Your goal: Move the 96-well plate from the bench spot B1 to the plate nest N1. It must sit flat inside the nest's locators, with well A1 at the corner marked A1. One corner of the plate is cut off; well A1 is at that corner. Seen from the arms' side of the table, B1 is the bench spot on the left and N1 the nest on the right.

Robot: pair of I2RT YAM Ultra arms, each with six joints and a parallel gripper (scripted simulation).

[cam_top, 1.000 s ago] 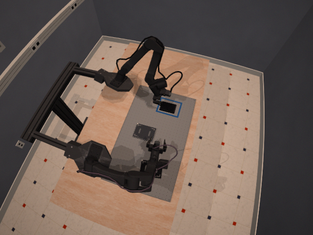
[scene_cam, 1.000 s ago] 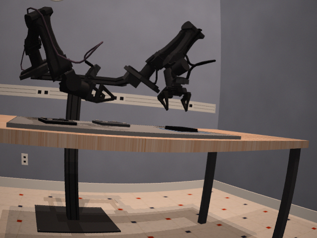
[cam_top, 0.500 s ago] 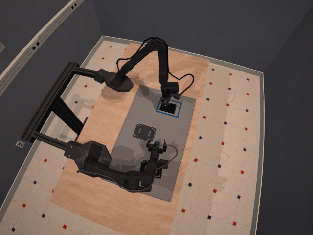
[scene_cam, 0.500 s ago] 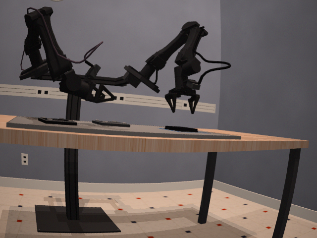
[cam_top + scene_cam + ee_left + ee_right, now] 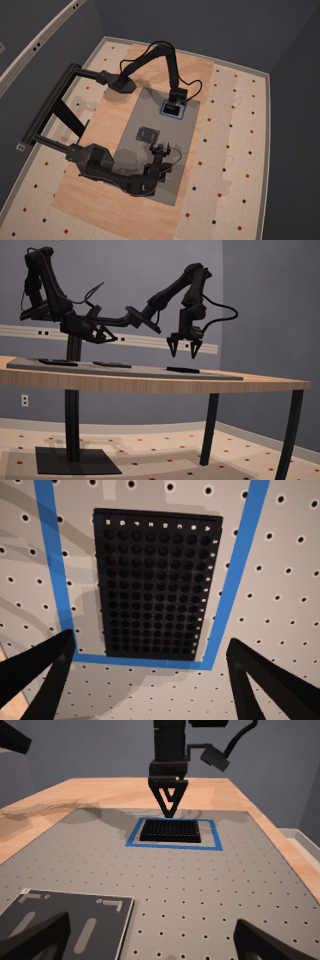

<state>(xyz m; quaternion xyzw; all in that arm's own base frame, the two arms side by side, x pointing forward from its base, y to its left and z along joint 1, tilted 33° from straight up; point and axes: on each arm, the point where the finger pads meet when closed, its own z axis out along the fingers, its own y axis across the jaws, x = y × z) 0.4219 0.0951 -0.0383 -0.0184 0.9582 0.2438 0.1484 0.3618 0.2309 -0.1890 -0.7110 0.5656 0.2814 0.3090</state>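
Now: left hand 6 cm above the 96-well plate. From my left hand the other things lie so: A1 label 12 cm behind, 48 cm to the right, 5 cm below; then black plate nest 4 cm behind, 53 cm to the right, 6 cm below.
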